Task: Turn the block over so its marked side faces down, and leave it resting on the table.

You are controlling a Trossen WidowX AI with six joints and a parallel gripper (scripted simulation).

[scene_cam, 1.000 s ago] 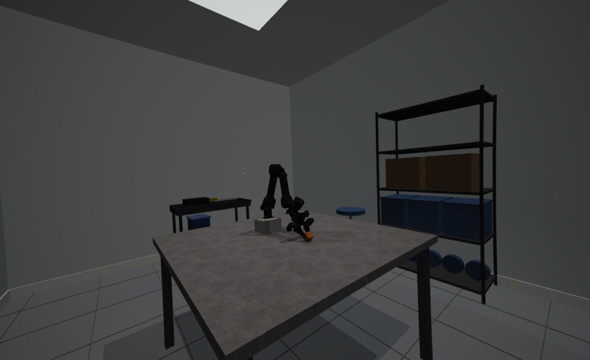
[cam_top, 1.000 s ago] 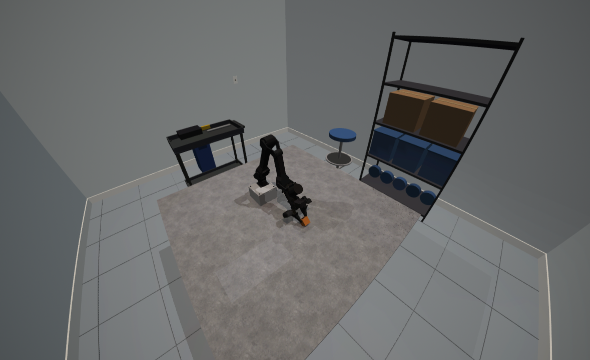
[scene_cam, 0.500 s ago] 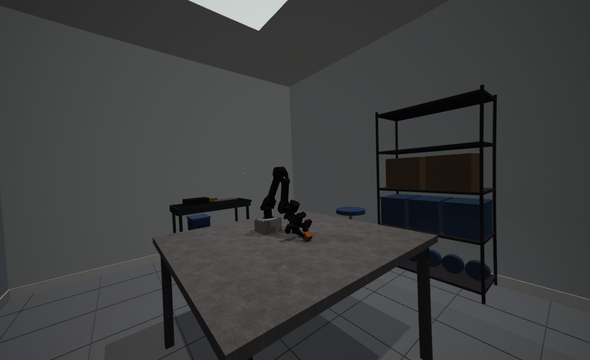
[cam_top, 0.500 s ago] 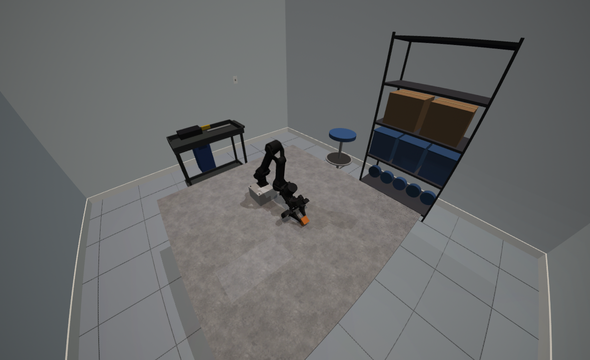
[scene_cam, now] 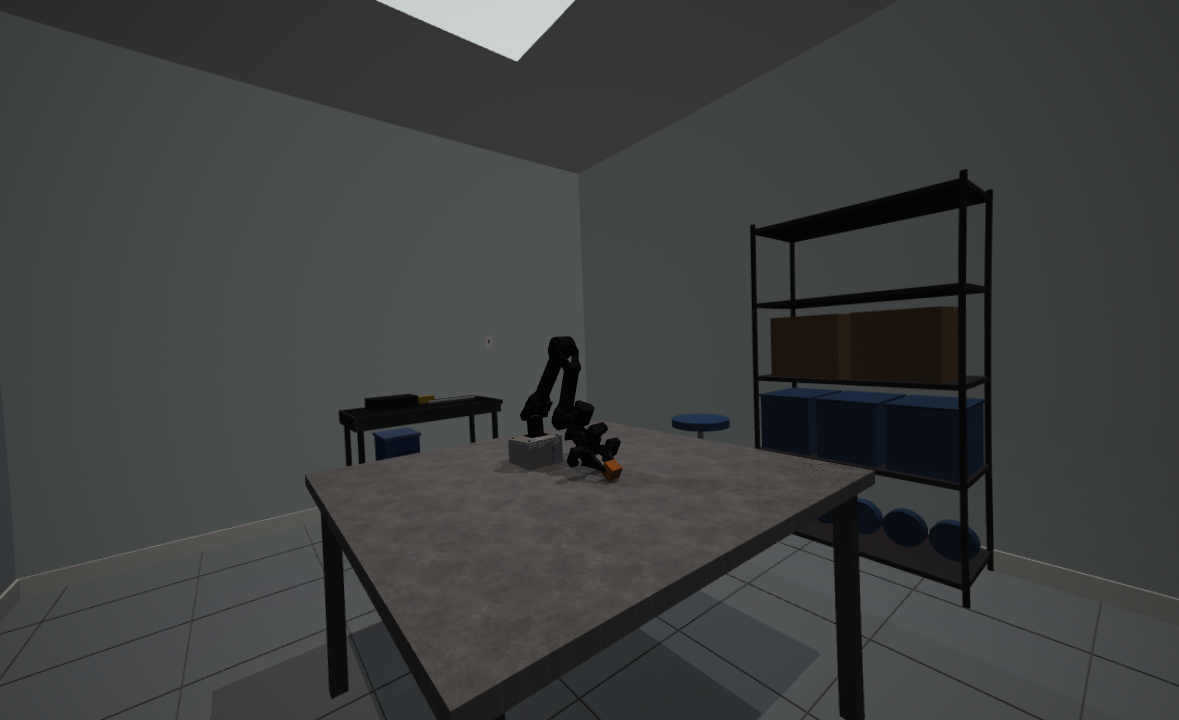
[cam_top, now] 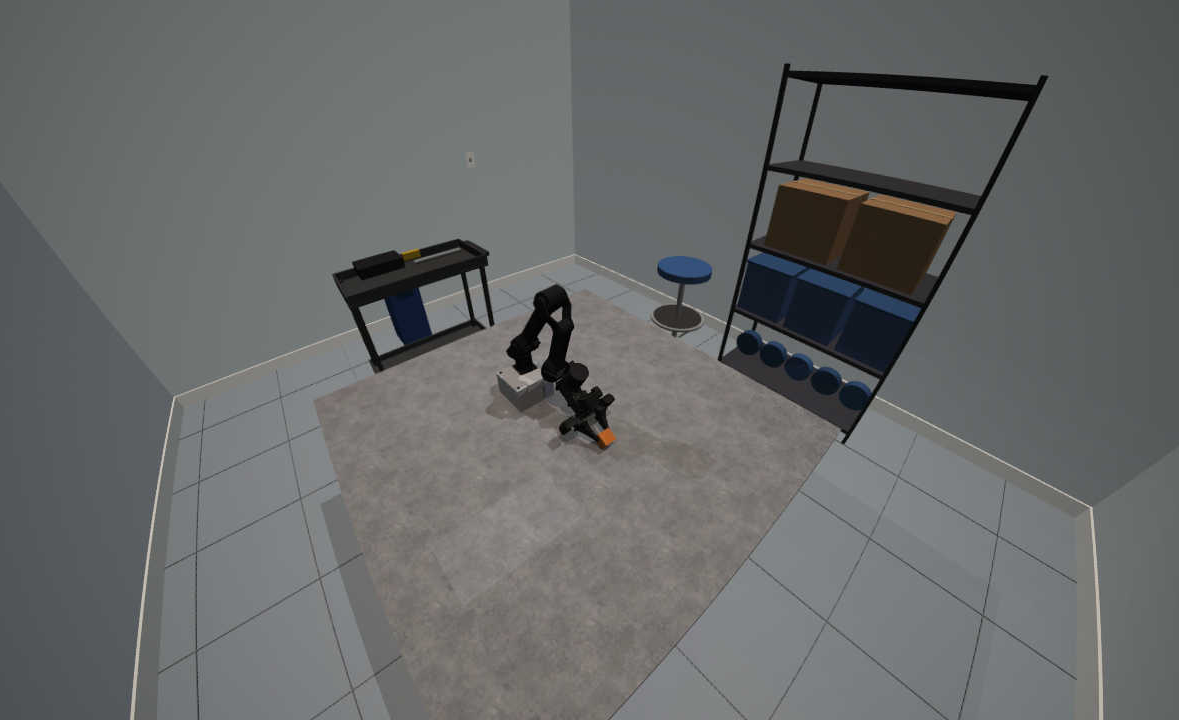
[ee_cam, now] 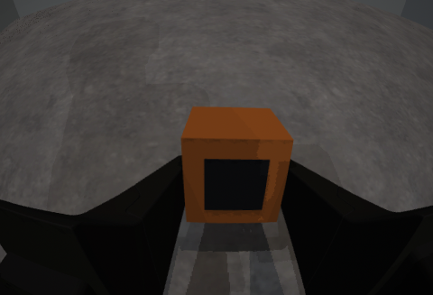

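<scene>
Right now my gripper tip is 10 mm past the orange block.
</scene>
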